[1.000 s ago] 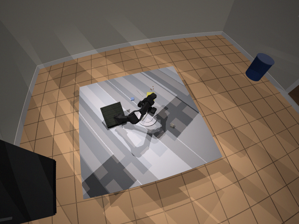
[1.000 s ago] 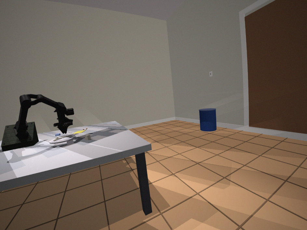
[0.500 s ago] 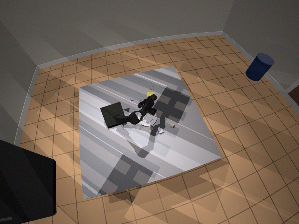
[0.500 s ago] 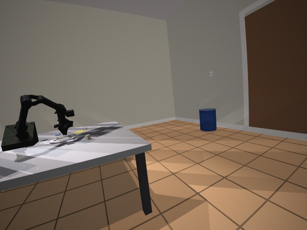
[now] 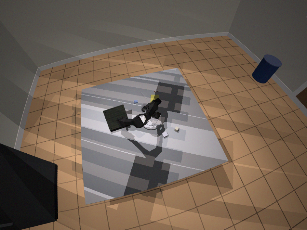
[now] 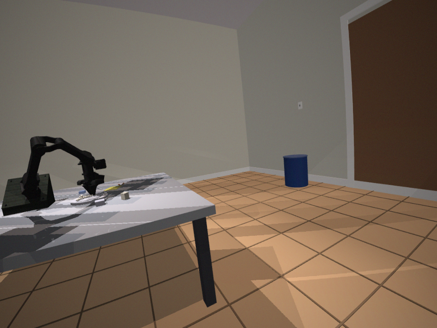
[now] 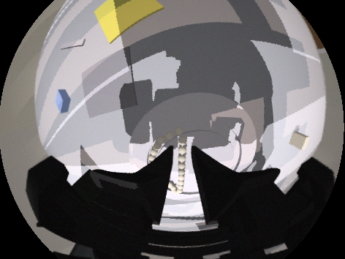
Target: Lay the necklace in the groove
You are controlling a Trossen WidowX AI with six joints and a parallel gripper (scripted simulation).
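Right now the round bead board is 4 cm to the right of my gripper tip, 1 cm below it and 1 cm behind it. The rest, counted from my gripper tip: yellow pad (21 cm to the left, 12 cm ahead, 1 cm below); grey card (14 cm to the left, 1 cm below); white block (23 cm to the right, 5 cm ahead).
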